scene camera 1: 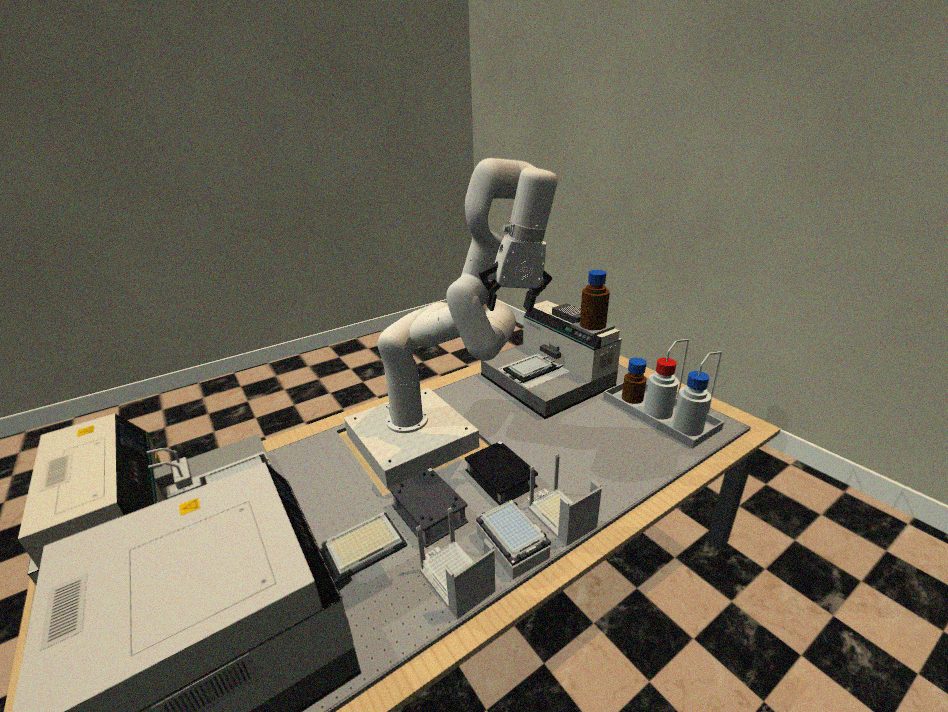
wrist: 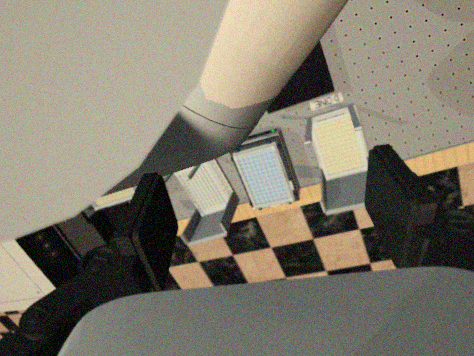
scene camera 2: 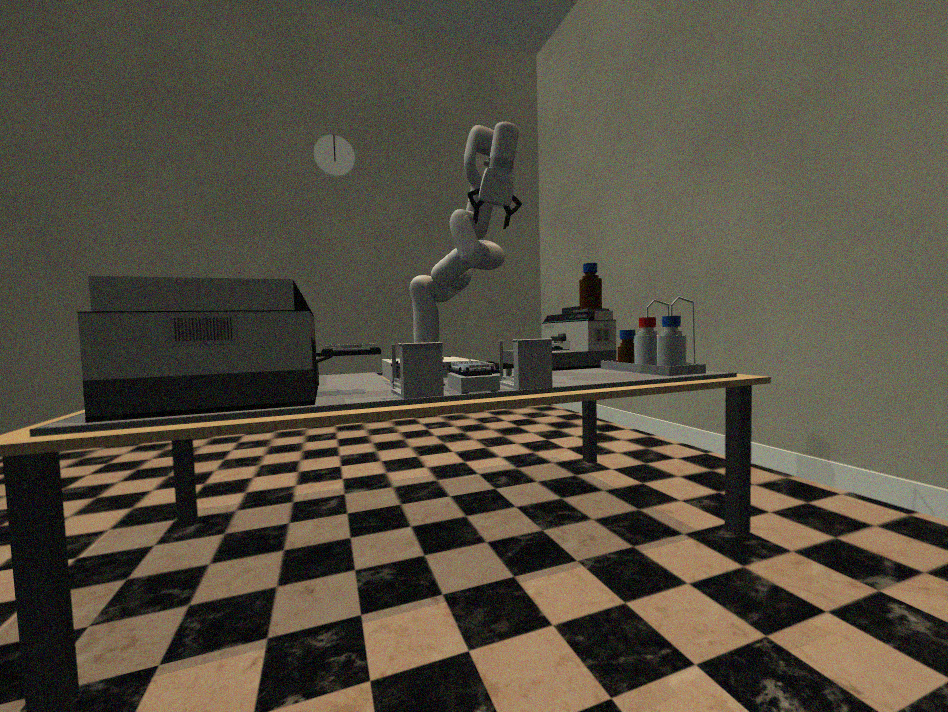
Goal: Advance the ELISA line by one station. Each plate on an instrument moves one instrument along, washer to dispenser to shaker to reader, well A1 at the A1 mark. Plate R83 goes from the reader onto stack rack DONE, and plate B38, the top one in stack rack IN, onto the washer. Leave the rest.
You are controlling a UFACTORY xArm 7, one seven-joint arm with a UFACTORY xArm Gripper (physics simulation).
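Places are measured from the arm's base along level axes (x down, y back, z left), in millimetres.
Pixels of known places: gripper, between the fingertips: (scene camera 1: 508, 309) (wrist: 266, 188) (scene camera 2: 490, 225); arm's base, origin of its link: (scene camera 1: 407, 420).
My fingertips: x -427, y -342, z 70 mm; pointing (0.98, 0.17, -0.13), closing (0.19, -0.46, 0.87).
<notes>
Ahead of a thing's pixels: the offset from my fingertips to its middle. "spot": to the spot under its first point.
My gripper (scene camera 1: 510, 306) (scene camera 2: 491, 223) (wrist: 266, 188) is open and empty, high above the bench. Stack rack DONE @(dx +416, dy -193, dz -35 mm) (scene camera 1: 580, 515) (scene camera 2: 532, 364) (wrist: 344, 192) holds a yellow plate @(dx +464, dy -194, dz -34 mm) (scene camera 1: 550, 508) (wrist: 340, 145). The other rack @(spot: dx +407, dy -197, dz -344 mm) (scene camera 1: 471, 584) (scene camera 2: 421, 370) (wrist: 207, 226), apparently IN, holds pale plates @(dx +451, dy -130, dz -324 mm) (scene camera 1: 446, 561) (wrist: 206, 187). Between them a blue plate @(dx +417, dy -160, dz -178 mm) (scene camera 1: 511, 527) (wrist: 265, 174) sits on a low device, apparently the shaker. A yellow plate @(dx +361, dy +5, dz -445 mm) (scene camera 1: 364, 540) (wrist: 115, 198) lies on the carrier of the large front-left instrument @(dx +344, dy +65, dz -724 mm) (scene camera 1: 191, 567) (scene camera 2: 195, 344), apparently the reader. A pale plate @(dx +392, dy +232, dz +390 mm) (scene camera 1: 530, 367) is on the back-right instrument @(dx +274, dy +216, dz +467 mm) (scene camera 1: 570, 367). Plate names are unreadable.
Two dark low blocks @(spot: dx +419, dy +43, dz -242 mm) (scene camera 1: 429, 498) @(spot: dx +433, dy -3, dz -34 mm) (scene camera 1: 501, 467) stand by the robot base (scene camera 1: 410, 436). A tray @(spot: dx +449, dy -319, dz +428 mm) (scene camera 1: 693, 439) holds capped bottles with bent tubes. A brown bottle @(spot: dx +173, dy +70, dz +503 mm) (scene camera 1: 594, 308) (scene camera 2: 590, 291) stands on the back-right instrument. Another instrument @(dx +344, dy +450, dz -661 mm) (scene camera 1: 72, 479) with tubing stands back left.
</notes>
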